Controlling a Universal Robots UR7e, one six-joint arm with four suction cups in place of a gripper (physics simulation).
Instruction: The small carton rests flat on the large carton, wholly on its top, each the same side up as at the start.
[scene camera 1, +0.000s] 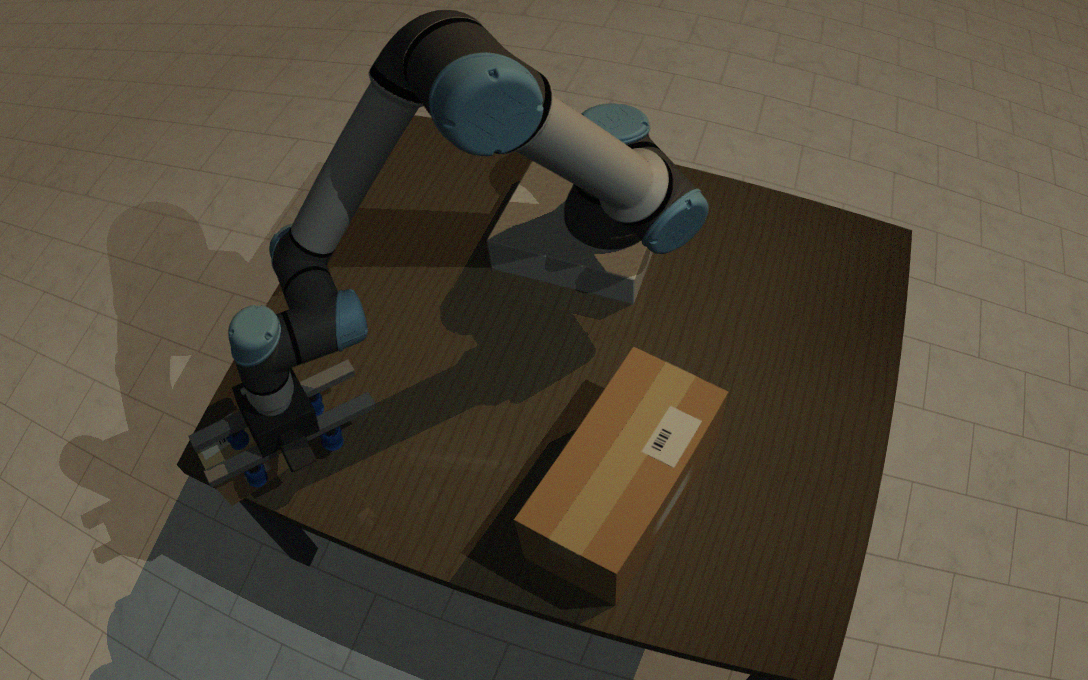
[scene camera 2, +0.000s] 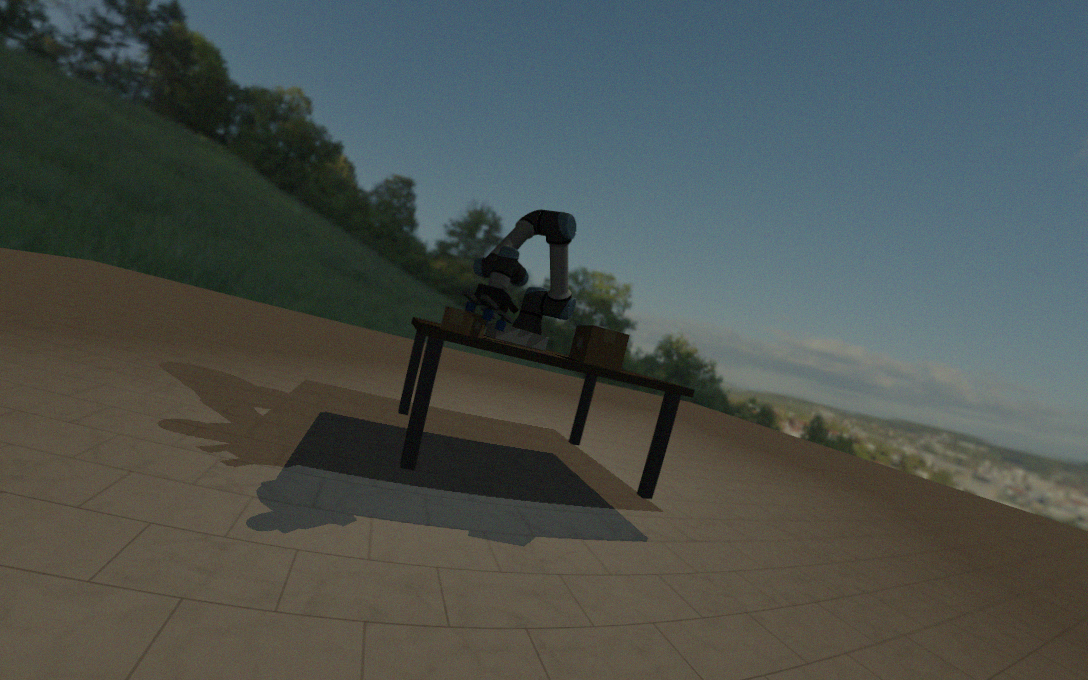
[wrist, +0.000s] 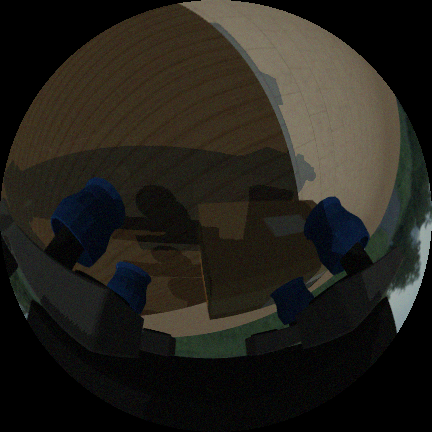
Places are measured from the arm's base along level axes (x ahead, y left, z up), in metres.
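Where they show: end effector, tool point: (scene camera 2: 484, 322) (wrist: 214, 258); arm's base, origin of the base link: (scene camera 1: 608, 216) (scene camera 2: 526, 332).
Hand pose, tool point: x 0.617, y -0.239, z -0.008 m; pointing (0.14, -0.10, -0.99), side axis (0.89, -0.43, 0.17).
Each offset is from my tool point to the top centre of the thing. Level surfaces: height alone.
The small carton @[0.046 m ahead, 0.067 m right, 0.021 m up] (scene camera 1: 211, 455) (scene camera 2: 459, 320) (wrist: 241, 257) sits at the table's front left corner, in shadow, grey label up. My suction gripper (scene camera 1: 282, 445) (scene camera 2: 489, 305) (wrist: 209, 257) is low over it. The cups on one side rest against the carton's top, and the other cups hang over bare table beside it. The contact itself is dark and hard to see. The large carton @[0.191 m back, 0.486 m left, 0.091 m up] (scene camera 1: 621, 458) (scene camera 2: 599, 346) lies flat near the table's front middle, tape stripe and barcode label up, well away from the gripper.
The dark wooden table @[0.057 m down] (scene camera 1: 786, 329) (scene camera 2: 559, 358) stands on a paved floor. The arm's grey base block (scene camera 1: 559, 270) sits at the back middle. The table edge runs close beside the small carton, with the floor beyond it (wrist: 342, 120).
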